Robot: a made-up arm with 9 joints. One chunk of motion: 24 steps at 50 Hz.
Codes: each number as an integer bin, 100 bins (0 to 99) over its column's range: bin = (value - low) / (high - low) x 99, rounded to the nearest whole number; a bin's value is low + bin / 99 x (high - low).
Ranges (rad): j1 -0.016..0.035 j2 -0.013..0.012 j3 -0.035..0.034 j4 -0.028..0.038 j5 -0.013..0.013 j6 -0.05..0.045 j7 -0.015..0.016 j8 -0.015..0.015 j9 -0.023..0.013
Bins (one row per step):
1: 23 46 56 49 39 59 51 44 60
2: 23 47 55 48 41 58 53 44 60
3: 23 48 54 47 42 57 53 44 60
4: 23 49 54 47 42 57 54 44 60
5: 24 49 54 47 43 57 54 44 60
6: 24 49 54 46 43 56 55 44 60
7: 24 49 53 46 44 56 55 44 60
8: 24 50 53 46 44 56 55 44 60
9: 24 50 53 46 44 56 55 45 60
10: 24 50 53 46 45 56 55 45 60
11: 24 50 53 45 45 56 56 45 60
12: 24 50 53 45 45 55 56 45 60
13: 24 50 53 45 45 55 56 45 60
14: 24 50 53 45 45 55 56 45 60
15: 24 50 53 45 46 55 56 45 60
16: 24 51 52 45 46 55 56 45 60
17: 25 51 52 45 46 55 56 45 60
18: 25 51 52 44 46 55 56 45 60
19: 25 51 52 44 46 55 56 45 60
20: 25 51 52 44 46 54 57 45 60
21: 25 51 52 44 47 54 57 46 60
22: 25 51 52 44 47 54 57 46 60
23: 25 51 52 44 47 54 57 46 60
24: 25 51 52 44 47 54 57 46 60
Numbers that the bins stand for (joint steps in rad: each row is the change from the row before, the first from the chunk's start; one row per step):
1: -0.00415 -0.00138 0.00403 0.00467 -0.00276 0.00662 0.00097 -0.00167 -0.00118
2: -0.00415 -0.00113 0.00333 0.00400 -0.00223 0.00566 0.00160 -0.00167 -0.00118
3: -0.00415 -0.00088 0.00264 0.00333 -0.00197 0.00470 0.00160 -0.00167 -0.00118
4: -0.00415 -0.00063 0.00264 0.00333 -0.00197 0.00470 0.00191 -0.00167 -0.00118
5: -0.00364 -0.00063 0.00264 0.00333 -0.00171 0.00470 0.00191 -0.00167 -0.00118
6: -0.00364 -0.00063 0.00264 0.00267 -0.00171 0.00374 0.00222 -0.00167 -0.00118
7: -0.00364 -0.00063 0.00194 0.00267 -0.00144 0.00374 0.00222 -0.00167 -0.00118
8: -0.00364 -0.00037 0.00194 0.00267 -0.00144 0.00374 0.00222 -0.00167 -0.00118
9: -0.00364 -0.00037 0.00194 0.00267 -0.00144 0.00374 0.00222 -0.00136 -0.00118
10: -0.00364 -0.00037 0.00194 0.00267 -0.00118 0.00374 0.00222 -0.00136 -0.00118
11: -0.00364 -0.00037 0.00194 0.00200 -0.00118 0.00374 0.00254 -0.00136 -0.00118
12: -0.00364 -0.00037 0.00194 0.00200 -0.00118 0.00278 0.00254 -0.00136 -0.00118
13: -0.00364 -0.00037 0.00194 0.00200 -0.00118 0.00278 0.00254 -0.00136 -0.00118
14: -0.00364 -0.00037 0.00194 0.00200 -0.00118 0.00278 0.00254 -0.00136 -0.00118
15: -0.00364 -0.00037 0.00194 0.00200 -0.00092 0.00278 0.00254 -0.00136 -0.00118
16: -0.00364 -0.00012 0.00124 0.00200 -0.00092 0.00278 0.00254 -0.00136 -0.00118
17: -0.00312 -0.00012 0.00124 0.00200 -0.00092 0.00278 0.00254 -0.00136 -0.00118
18: -0.00312 -0.00012 0.00124 0.00133 -0.00092 0.00278 0.00254 -0.00136 -0.00118
19: -0.00312 -0.00012 0.00124 0.00133 -0.00092 0.00278 0.00254 -0.00136 -0.00118
20: -0.00312 -0.00012 0.00124 0.00133 -0.00092 0.00182 0.00285 -0.00136 -0.00118
21: -0.00312 -0.00012 0.00124 0.00133 -0.00066 0.00182 0.00285 -0.00106 -0.00118
22: -0.00312 -0.00012 0.00124 0.00133 -0.00066 0.00182 0.00285 -0.00106 -0.00118
23: -0.00312 -0.00012 0.00124 0.00133 -0.00066 0.00182 0.00285 -0.00106 -0.00118
24: -0.00312 -0.00012 0.00124 0.00133 -0.00066 0.00182 0.00285 -0.00106 -0.00118

